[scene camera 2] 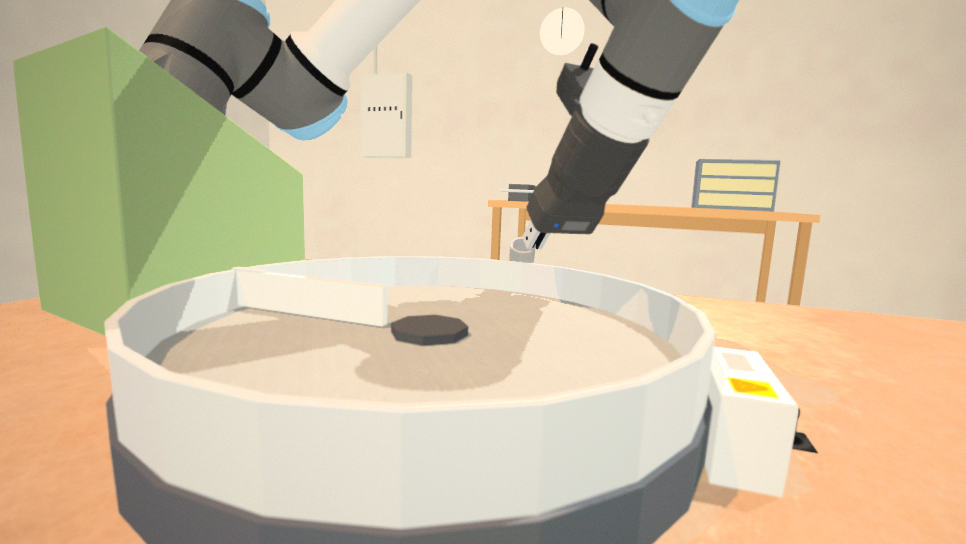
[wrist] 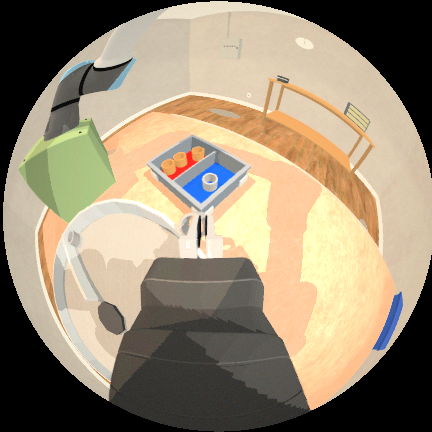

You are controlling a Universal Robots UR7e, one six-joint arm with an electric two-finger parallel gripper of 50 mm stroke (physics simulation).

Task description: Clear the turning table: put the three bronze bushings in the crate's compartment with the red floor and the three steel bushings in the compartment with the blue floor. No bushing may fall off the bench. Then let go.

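Frame: origin at the arm's base, x ahead, y left, z up, level; centimetres.
Seen in the pictures: gripper, fingertip midpoint: (scene camera 2: 531, 243) (wrist: 202, 224); arm's base, link origin: (scene camera 2: 158, 124) (wrist: 60, 130).
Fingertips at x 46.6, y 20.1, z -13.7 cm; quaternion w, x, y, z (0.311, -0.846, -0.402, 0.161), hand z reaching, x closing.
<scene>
Pixels of each thing's top centre, then the offset from my fingertips to it. "*": a spot on its surface instead.
- crate, top centre: (wrist: 194, 161) dy +8.8, dx -14.8, dz -6.2 cm
- red-floored compartment, surface spot: (wrist: 187, 170) * dy +6.5, dx -14.3, dz -7.1 cm
- blue-floored compartment, surface spot: (wrist: 220, 171) * dy +13.8, dx -11.9, dz -10.6 cm
- white guide bar, surface spot: (scene camera 2: 310, 299) (wrist: 76, 268) * dy -25.4, dx -10.2, dz -4.1 cm
- dark hub, top centre: (scene camera 2: 429, 324) (wrist: 108, 318) dy -22.8, dx +1.2, dz -5.1 cm
- white box with a yellow label, top centre: (scene camera 2: 741, 370) dy -18.2, dx +24.1, dz -5.4 cm
My gripper (scene camera 2: 537, 239) (wrist: 202, 224) is shut on the wall of a steel bushing (scene camera 2: 521, 254) (wrist: 184, 223). It holds it above the bench, beyond the turntable's far rim in the scene view and on the near side of the crate (wrist: 222, 153) in the wrist view. Three bronze bushings (wrist: 180, 160) stand in the red-floored compartment (wrist: 187, 170). One steel bushing (wrist: 210, 183) stands in the blue-floored compartment (wrist: 220, 171). Another steel bushing (wrist: 73, 238) is on the turning table (scene camera 2: 398, 459) (wrist: 122, 202), near its rim and the outer end of the guide; it is hidden in the scene view.
A white guide bar (scene camera 2: 310, 299) (wrist: 82, 272) runs from the rim towards the dark hub (scene camera 2: 429, 329) (wrist: 111, 317). A green block (scene camera 2: 209, 209) (wrist: 67, 172) stands left of the turntable. A white box with a yellow label (scene camera 2: 750, 432) stands at its right. A wooden table (scene camera 2: 682, 219) (wrist: 320, 107) is behind.
</scene>
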